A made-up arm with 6 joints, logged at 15 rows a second.
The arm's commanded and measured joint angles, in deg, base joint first. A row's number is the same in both.
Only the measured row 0 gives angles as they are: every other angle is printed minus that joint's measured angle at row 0.
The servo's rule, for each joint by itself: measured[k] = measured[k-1] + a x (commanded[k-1-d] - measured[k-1]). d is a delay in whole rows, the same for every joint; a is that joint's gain. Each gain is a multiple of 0.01, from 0.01 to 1. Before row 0 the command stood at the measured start. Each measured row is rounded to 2 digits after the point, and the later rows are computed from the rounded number. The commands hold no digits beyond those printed.
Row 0, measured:
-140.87 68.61 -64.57 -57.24 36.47 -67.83
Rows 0 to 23, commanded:
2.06 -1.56 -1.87 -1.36 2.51 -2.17
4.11 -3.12 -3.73 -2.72 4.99 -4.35
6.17 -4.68 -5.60 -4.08 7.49 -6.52
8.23 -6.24 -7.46 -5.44 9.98 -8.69
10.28 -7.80 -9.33 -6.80 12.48 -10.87
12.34 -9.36 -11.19 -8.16 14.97 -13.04
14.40 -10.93 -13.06 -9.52 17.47 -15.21
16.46 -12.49 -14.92 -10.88 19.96 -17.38
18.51 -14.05 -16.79 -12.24 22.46 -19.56
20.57 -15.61 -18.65 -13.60 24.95 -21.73
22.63 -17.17 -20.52 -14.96 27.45 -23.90
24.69 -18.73 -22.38 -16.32 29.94 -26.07
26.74 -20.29 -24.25 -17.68 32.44 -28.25
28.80 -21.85 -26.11 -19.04 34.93 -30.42
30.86 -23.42 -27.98 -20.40 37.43 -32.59
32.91 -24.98 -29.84 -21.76 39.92 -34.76
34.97 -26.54 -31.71 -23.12 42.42 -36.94
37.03 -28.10 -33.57 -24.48 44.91 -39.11
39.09 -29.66 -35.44 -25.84 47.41 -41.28
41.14 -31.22 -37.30 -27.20 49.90 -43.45
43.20 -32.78 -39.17 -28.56 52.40 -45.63
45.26 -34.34 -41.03 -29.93 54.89 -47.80
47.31 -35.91 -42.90 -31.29 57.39 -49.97
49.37 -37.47 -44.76 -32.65 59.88 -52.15
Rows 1 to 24, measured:
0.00 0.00 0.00 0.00 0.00 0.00
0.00 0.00 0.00 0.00 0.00 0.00
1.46 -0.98 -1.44 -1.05 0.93 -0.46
3.34 -2.33 -3.20 -2.34 2.43 -1.28
5.35 -3.81 -5.05 -3.68 4.30 -2.38
7.39 -5.34 -6.91 -5.04 6.40 -3.71
9.44 -6.89 -8.77 -6.40 8.65 -5.21
11.50 -8.45 -10.63 -7.76 10.99 -6.85
13.56 -10.01 -12.50 -9.12 13.39 -8.61
15.62 -11.57 -14.36 -10.48 15.82 -10.45
17.67 -13.13 -16.23 -11.84 18.28 -12.36
19.73 -14.69 -18.09 -13.20 20.75 -14.33
21.79 -16.25 -19.96 -14.56 23.23 -16.34
23.85 -17.81 -21.82 -15.92 25.71 -18.38
25.90 -19.37 -23.69 -17.28 28.20 -20.45
27.96 -20.93 -25.55 -18.64 30.69 -22.54
30.02 -22.50 -27.42 -20.00 33.18 -24.65
32.07 -24.06 -29.28 -21.36 35.67 -26.77
34.13 -25.62 -31.15 -22.72 38.17 -28.91
36.19 -27.18 -33.01 -24.08 40.66 -31.05
38.25 -28.74 -34.88 -25.44 43.16 -33.20
40.30 -30.30 -36.74 -26.80 45.65 -35.35
42.36 -31.86 -38.61 -28.16 48.15 -37.51
44.42 -33.42 -40.47 -29.52 50.64 -39.67
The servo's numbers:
d 2
a 0.71 0.63 0.77 0.77 0.37 0.21

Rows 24 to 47, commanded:
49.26 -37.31 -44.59 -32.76 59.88 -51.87
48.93 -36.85 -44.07 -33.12 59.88 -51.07
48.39 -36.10 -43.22 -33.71 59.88 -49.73
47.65 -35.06 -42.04 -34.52 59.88 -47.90
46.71 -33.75 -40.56 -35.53 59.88 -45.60
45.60 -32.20 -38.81 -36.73 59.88 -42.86
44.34 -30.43 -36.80 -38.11 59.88 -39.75
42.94 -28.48 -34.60 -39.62 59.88 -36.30
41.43 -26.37 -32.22 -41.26 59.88 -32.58
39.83 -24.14 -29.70 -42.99 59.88 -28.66
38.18 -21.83 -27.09 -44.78 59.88 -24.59
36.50 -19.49 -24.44 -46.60 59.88 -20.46
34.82 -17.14 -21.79 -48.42 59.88 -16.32
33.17 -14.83 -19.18 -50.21 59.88 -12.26
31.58 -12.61 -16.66 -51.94 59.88 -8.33
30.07 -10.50 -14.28 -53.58 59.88 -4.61
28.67 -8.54 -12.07 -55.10 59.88 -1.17
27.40 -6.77 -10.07 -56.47 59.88 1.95
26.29 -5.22 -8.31 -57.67 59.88 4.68
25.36 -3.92 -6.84 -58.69 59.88 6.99
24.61 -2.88 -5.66 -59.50 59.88 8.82
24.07 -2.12 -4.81 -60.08 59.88 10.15
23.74 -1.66 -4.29 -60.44 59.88 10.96
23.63 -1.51 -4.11 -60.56 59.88 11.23
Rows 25 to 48, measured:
46.47 -34.99 -42.34 -30.88 53.14 -41.83
48.53 -36.55 -44.20 -32.24 55.63 -44.00
49.05 -37.03 -44.50 -32.64 57.20 -45.65
48.96 -36.92 -44.17 -33.01 58.19 -46.79
48.56 -36.40 -43.44 -33.55 58.82 -47.41
47.91 -35.56 -42.36 -34.30 59.21 -47.51
47.06 -34.42 -40.97 -35.25 59.46 -47.11
46.02 -33.02 -39.31 -36.39 59.62 -46.22
44.83 -31.39 -37.38 -37.71 59.72 -44.86
43.49 -29.56 -35.24 -39.18 59.78 -43.06
42.03 -27.55 -32.91 -40.78 59.82 -40.86
40.47 -25.40 -30.44 -42.48 59.84 -38.30
38.84 -23.15 -27.86 -44.25 59.85 -35.42
37.18 -20.84 -25.23 -46.06 59.86 -32.28
35.50 -18.51 -22.58 -47.88 59.87 -28.93
33.85 -16.19 -19.96 -49.67 59.87 -25.43
32.24 -13.93 -17.42 -51.42 59.87 -21.84
30.70 -11.77 -15.00 -53.08 59.87 -18.22
29.26 -9.74 -12.74 -54.64 59.87 -14.64
27.94 -7.87 -10.68 -56.05 59.87 -11.16
26.77 -6.20 -8.86 -57.30 59.87 -7.83
25.77 -4.76 -7.30 -58.37 59.87 -4.72
24.95 -3.58 -6.04 -59.24 59.87 -1.88
24.33 -2.66 -5.09 -59.89 59.87 0.65

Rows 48 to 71, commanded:
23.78 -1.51 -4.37 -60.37 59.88 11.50
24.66 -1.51 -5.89 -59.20 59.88 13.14
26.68 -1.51 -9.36 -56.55 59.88 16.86
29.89 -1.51 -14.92 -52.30 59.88 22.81
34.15 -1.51 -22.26 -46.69 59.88 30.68
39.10 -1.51 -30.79 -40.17 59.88 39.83
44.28 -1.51 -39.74 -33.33 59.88 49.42
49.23 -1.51 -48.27 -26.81 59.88 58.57
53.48 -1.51 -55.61 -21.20 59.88 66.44
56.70 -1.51 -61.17 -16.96 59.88 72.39
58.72 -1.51 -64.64 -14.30 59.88 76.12
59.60 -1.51 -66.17 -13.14 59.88 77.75
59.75 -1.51 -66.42 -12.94 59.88 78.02
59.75 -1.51 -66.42 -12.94 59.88 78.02
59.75 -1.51 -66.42 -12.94 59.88 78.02
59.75 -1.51 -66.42 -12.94 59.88 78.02
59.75 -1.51 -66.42 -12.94 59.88 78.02
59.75 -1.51 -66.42 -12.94 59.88 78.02
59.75 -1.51 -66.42 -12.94 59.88 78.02
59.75 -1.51 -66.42 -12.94 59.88 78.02
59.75 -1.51 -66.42 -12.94 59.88 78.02
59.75 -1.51 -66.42 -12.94 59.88 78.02
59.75 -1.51 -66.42 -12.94 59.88 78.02
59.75 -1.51 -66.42 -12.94 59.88 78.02
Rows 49 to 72, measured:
23.91 -2.03 -4.47 -60.31 59.87 2.82
23.71 -1.70 -4.19 -60.50 59.87 4.59
23.76 -1.58 -4.33 -60.40 59.87 6.04
24.40 -1.54 -5.53 -59.48 59.87 7.53
26.02 -1.52 -8.48 -57.22 59.87 9.49
28.77 -1.51 -13.44 -53.43 59.87 12.29
32.59 -1.51 -20.23 -48.24 59.87 16.15
37.21 -1.51 -28.36 -42.03 59.87 21.12
42.23 -1.51 -37.12 -35.33 59.87 27.06
47.20 -1.51 -45.71 -28.77 59.87 33.68
51.66 -1.51 -53.33 -22.94 59.87 40.56
55.24 -1.51 -59.37 -18.34 59.87 47.24
57.71 -1.51 -63.43 -15.23 59.87 53.30
59.05 -1.51 -65.54 -13.62 59.87 58.43
59.55 -1.51 -66.22 -13.10 59.87 62.54
59.69 -1.51 -66.37 -12.98 59.87 65.79
59.73 -1.51 -66.41 -12.95 59.87 68.36
59.74 -1.51 -66.42 -12.94 59.87 70.39
59.75 -1.51 -66.42 -12.94 59.87 71.99
59.75 -1.51 -66.42 -12.94 59.87 73.26
59.75 -1.51 -66.42 -12.94 59.87 74.26
59.75 -1.51 -66.42 -12.94 59.87 75.05
59.75 -1.51 -66.42 -12.94 59.87 75.67
59.75 -1.51 -66.42 -12.94 59.87 76.16

